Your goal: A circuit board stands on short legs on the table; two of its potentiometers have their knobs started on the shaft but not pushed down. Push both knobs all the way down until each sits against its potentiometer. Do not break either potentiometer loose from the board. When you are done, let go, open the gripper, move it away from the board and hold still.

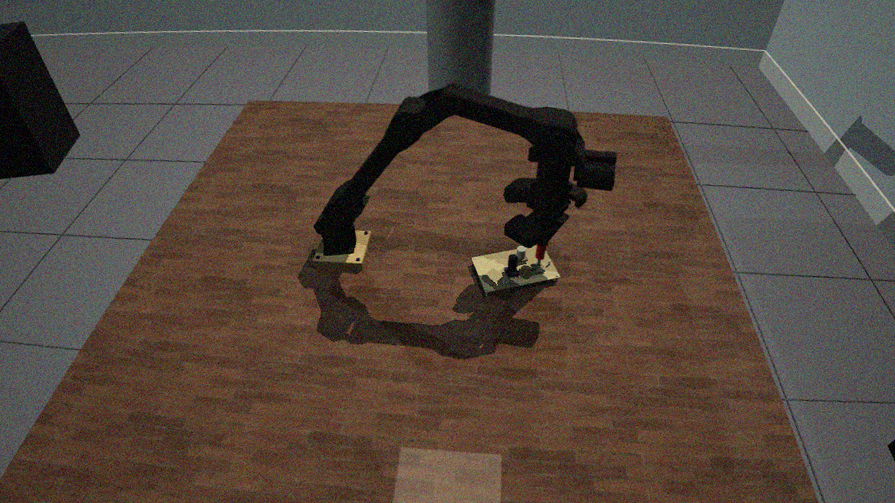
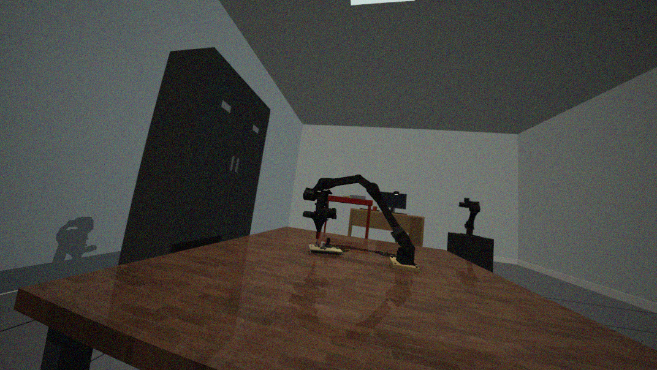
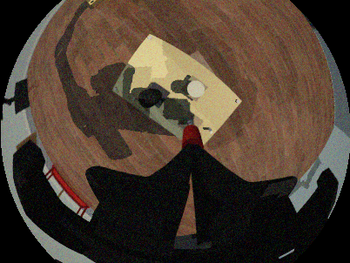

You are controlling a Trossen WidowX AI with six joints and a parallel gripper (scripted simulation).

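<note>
Right now my gripper tip is 1 cm above the red knob. The rest, counted from my gripper tip: dark knob (6 cm behind, 4 cm below).
</note>
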